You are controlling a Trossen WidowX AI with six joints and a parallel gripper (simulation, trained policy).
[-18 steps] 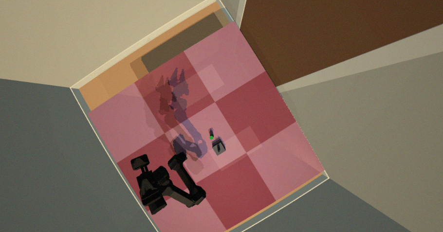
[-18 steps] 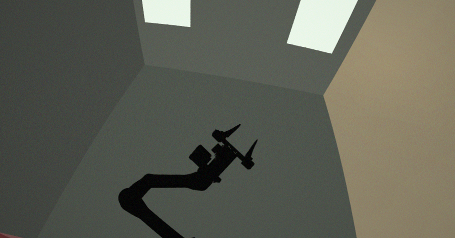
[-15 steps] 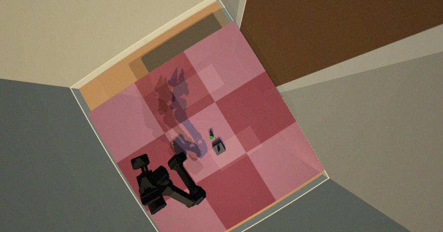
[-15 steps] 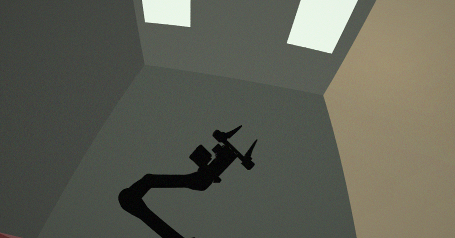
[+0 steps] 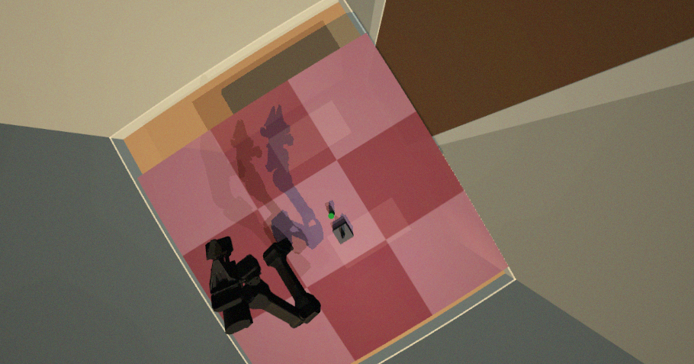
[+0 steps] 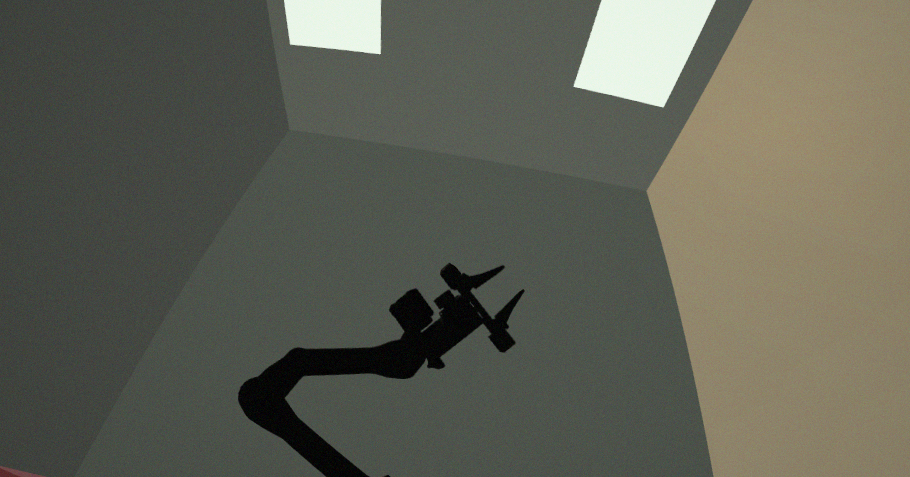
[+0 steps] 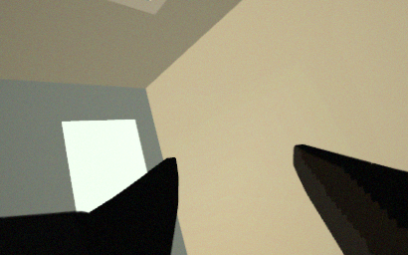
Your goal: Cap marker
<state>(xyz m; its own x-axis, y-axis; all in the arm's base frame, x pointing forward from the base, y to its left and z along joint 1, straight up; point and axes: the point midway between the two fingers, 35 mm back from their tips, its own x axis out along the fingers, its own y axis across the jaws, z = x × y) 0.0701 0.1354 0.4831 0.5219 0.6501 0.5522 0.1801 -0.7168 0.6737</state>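
Right now the green cap is 48 cm below my gripper tip, 18 cm ahead of it and 14 cm to the right of it.
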